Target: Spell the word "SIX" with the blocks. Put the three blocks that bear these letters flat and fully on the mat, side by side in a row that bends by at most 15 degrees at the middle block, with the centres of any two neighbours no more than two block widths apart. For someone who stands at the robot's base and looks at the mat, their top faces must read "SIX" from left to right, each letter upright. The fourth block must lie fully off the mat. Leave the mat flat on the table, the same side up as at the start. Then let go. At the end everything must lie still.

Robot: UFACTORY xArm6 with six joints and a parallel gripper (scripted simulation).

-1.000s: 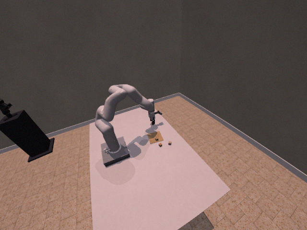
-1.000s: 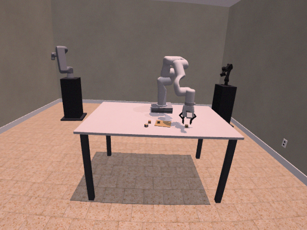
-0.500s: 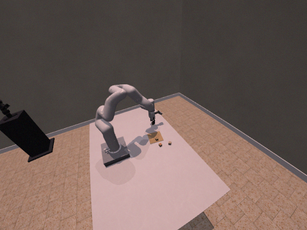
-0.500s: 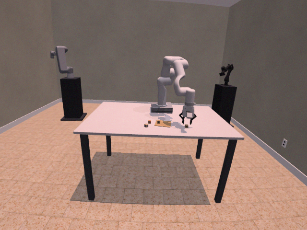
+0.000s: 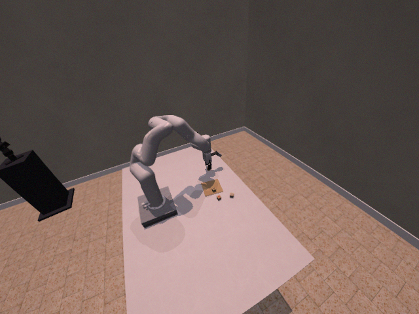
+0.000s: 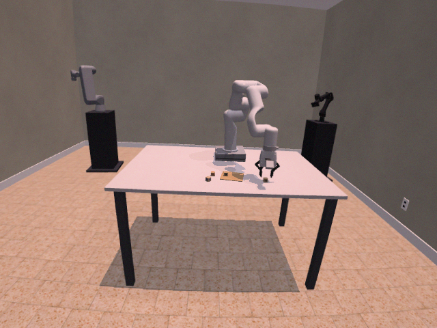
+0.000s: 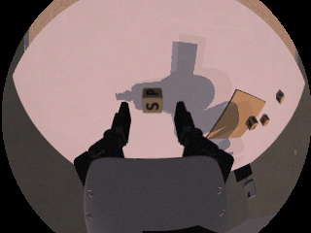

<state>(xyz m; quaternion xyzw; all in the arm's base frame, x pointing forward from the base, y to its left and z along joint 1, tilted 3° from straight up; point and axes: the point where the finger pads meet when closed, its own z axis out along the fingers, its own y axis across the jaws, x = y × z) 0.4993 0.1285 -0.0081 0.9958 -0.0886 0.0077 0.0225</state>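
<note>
Right now the tan mat is 19 cm to the right of my hand, 9 cm behind it and 5 cm below it.
</note>
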